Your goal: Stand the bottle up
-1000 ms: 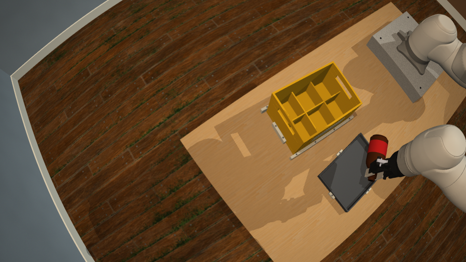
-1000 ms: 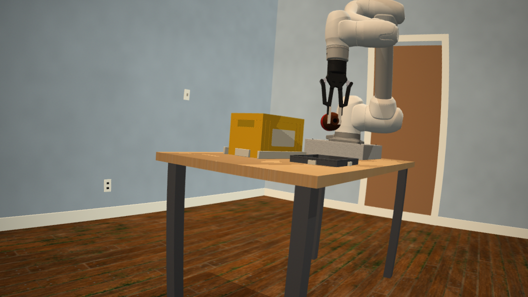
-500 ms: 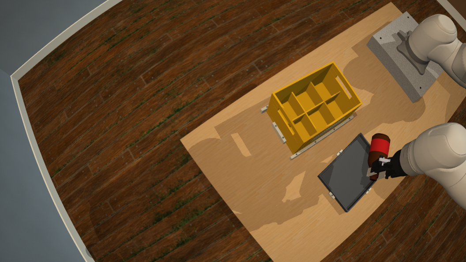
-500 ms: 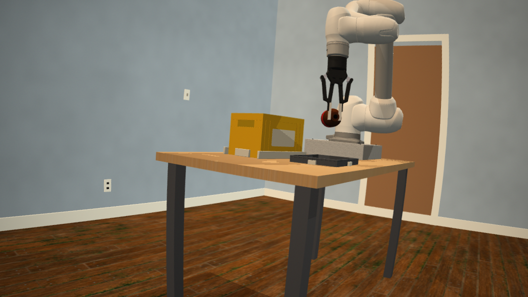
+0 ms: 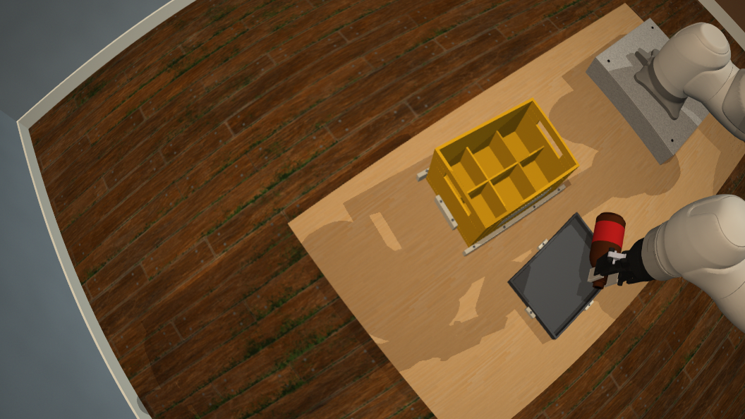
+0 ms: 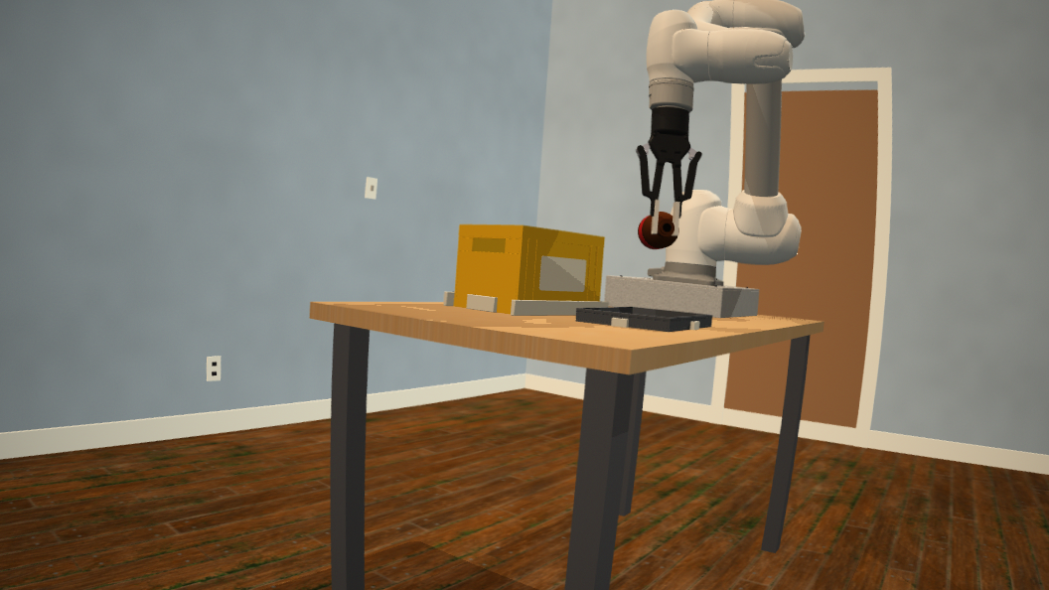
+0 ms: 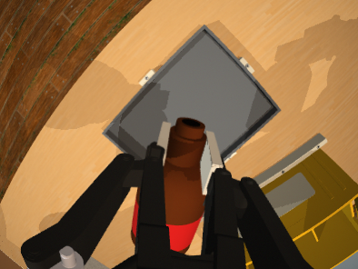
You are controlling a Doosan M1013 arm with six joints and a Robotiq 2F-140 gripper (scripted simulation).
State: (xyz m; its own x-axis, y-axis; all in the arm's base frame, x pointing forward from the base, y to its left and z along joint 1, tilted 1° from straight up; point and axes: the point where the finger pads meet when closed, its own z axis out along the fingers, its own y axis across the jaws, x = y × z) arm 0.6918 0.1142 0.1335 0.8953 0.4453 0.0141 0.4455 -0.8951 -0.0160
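Now: hand 5 cm past the bottle, 2 cm to the left of it and 2 cm above it. The rest, counted from my hand: yellow crate: 5 cm behind, 31 cm to the right, 13 cm below; dark grey tray: 2 cm behind, 3 cm to the right, 20 cm below.
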